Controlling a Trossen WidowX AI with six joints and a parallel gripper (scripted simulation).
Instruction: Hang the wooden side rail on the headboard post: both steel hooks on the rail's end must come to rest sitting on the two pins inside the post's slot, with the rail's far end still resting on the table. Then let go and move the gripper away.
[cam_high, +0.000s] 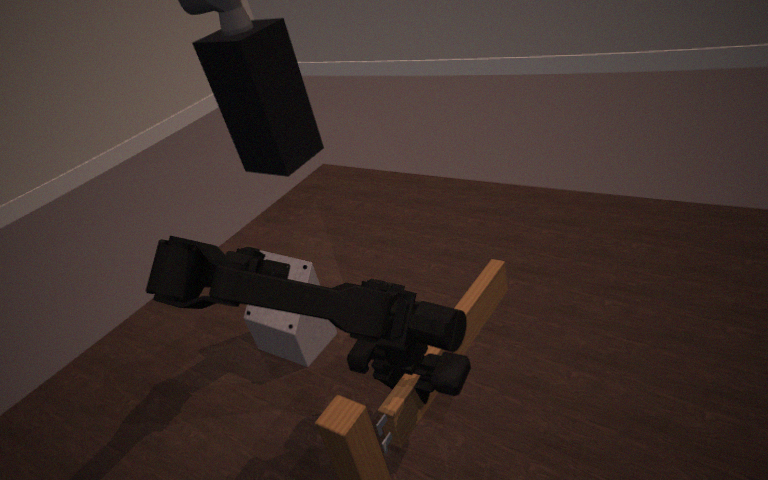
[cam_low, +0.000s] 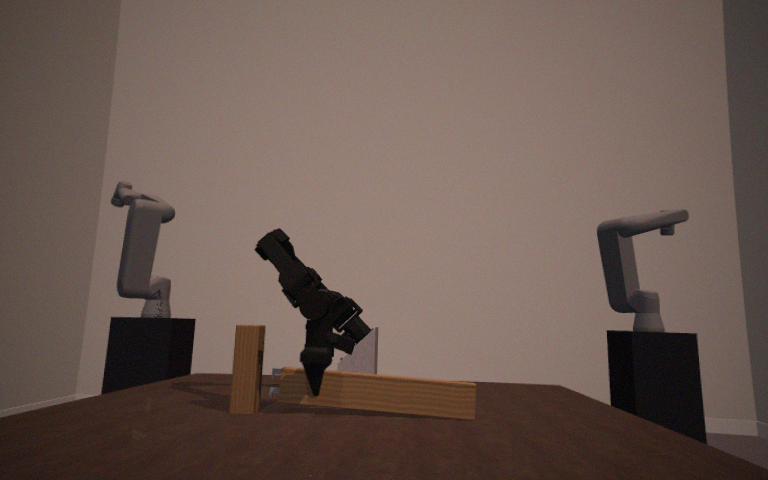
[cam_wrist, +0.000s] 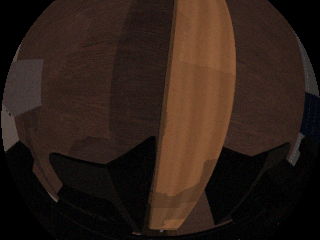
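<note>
Now: gripper tip 150 mm to the left of the headboard post and 40 mm below it.
</note>
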